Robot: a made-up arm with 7 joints. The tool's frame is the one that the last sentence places.
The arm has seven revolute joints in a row. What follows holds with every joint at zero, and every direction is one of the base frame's.
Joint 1 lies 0.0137 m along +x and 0.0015 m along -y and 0.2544 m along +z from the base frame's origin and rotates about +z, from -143.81 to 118.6 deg.
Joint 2 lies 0.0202 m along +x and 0.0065 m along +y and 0.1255 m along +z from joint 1 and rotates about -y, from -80.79 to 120.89 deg.
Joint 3 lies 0.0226 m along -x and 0.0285 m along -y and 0.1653 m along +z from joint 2 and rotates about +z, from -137.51 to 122.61 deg.
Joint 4 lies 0.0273 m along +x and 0.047 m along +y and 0.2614 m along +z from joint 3 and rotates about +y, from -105.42 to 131.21 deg.
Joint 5 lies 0.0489 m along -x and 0.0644 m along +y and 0.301 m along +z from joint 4 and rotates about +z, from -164.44 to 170.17 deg.
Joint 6 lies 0.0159 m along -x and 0.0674 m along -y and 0.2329 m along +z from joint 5 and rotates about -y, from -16.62 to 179.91 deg.
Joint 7 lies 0.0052 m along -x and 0.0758 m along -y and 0.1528 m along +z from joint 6 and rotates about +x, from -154.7 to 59.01 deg.
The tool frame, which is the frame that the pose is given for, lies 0.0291 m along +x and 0.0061 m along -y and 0.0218 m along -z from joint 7; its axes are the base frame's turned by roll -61.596, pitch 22.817 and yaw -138.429 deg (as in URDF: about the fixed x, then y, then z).
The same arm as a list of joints. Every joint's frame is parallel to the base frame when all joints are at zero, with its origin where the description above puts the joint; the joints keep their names.
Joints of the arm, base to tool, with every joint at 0 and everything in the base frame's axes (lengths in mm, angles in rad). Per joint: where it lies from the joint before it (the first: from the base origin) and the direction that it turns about. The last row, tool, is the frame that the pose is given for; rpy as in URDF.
joint 1: origin 13.7 -1.5 254.4 axis 0 0 1
joint 2: origin 20.2 6.5 125.5 axis 0 -1 0
joint 3: origin -22.6 -28.5 165.3 axis 0 0 1
joint 4: origin 27.3 47 261.4 axis 0 1 0
joint 5: origin -48.9 64.4 301 axis 0 0 1
joint 6: origin -15.9 -67.4 232.9 axis 0 -1 0
joint 7: origin -5.2 -75.8 152.8 axis 1 0 0
tool: origin 29.1 -6.1 -21.8 rpy -1.0751 0.3982 -2.416
Joint limits (rad, base to tool): -2.51..2.07 -1.4101..2.1099 -2.4..2.1399 -1.8399..2.29 -2.87..2.97 -0.2901..3.14 -2.7..1.0299

